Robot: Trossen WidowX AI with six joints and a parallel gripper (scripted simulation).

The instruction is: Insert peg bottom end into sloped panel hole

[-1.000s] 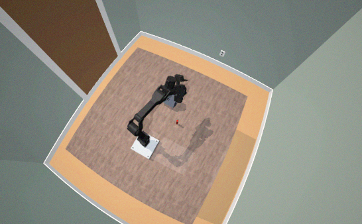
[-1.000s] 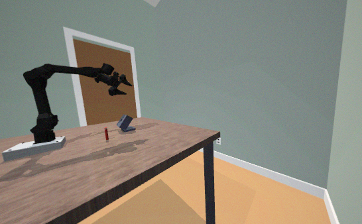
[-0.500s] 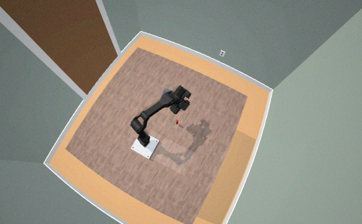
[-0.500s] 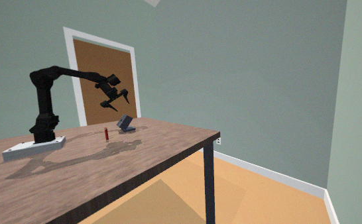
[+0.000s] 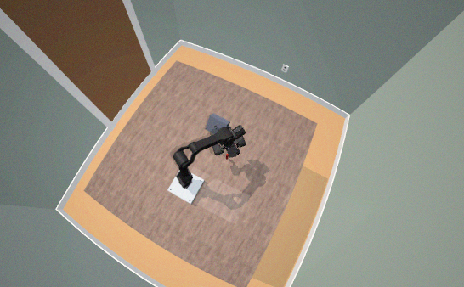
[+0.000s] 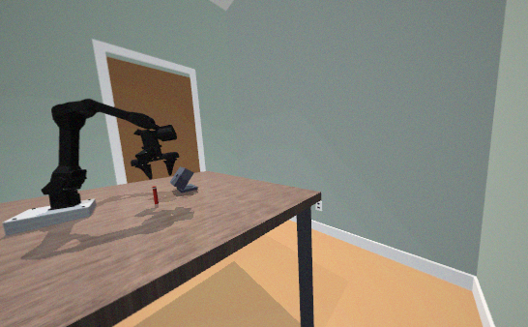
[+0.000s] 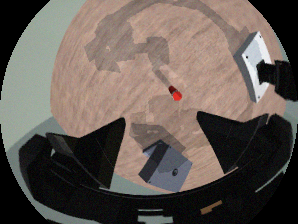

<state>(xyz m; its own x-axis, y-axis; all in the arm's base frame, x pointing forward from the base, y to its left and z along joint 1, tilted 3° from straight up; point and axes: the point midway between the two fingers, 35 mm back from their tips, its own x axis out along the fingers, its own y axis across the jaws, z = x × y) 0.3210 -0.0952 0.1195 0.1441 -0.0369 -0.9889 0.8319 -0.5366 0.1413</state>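
Now: the red peg 3 cm behind my gripper tip and 6 cm below it. From my gripper tip the other things lie so: sloped panel: 9 cm ahead, 18 cm to the left, 4 cm below.
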